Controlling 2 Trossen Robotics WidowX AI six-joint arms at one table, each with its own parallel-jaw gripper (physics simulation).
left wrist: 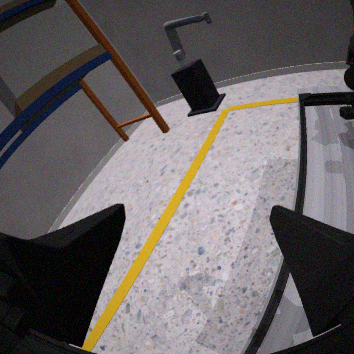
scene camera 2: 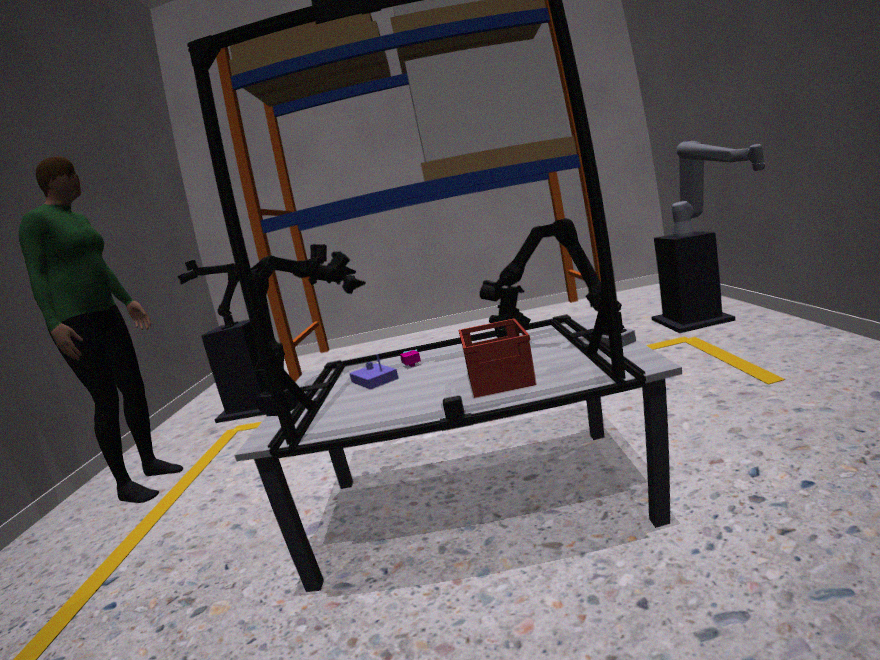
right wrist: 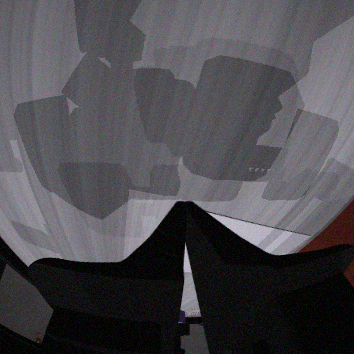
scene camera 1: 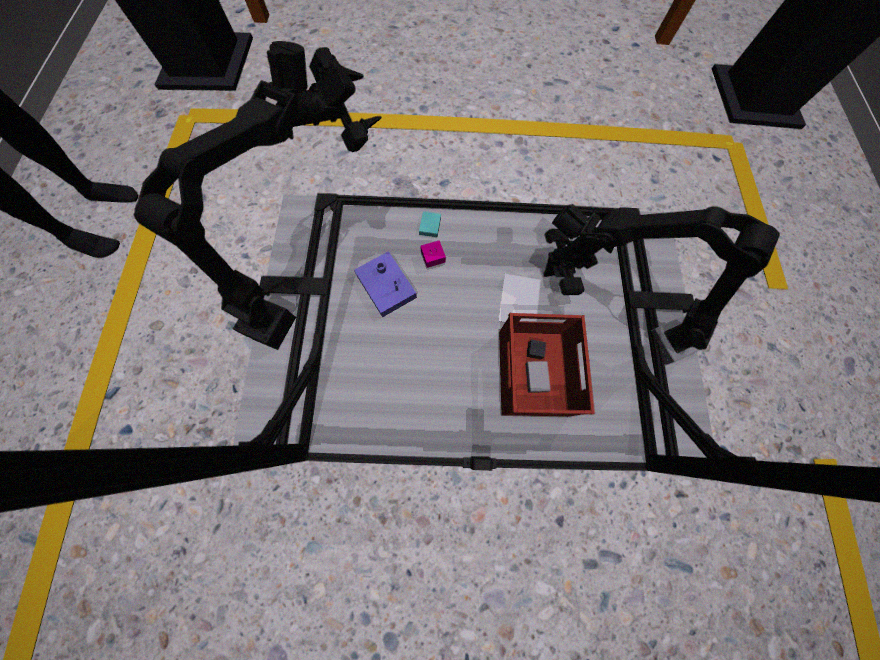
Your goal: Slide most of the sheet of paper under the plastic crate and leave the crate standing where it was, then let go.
Note:
My left gripper is open and holds nothing. My right gripper is shut, holding nothing. Also in view: a white sheet of paper. I also see a red plastic crate.
My left gripper also shows in the left wrist view and in scene camera 2. My right gripper shows as well in the right wrist view.

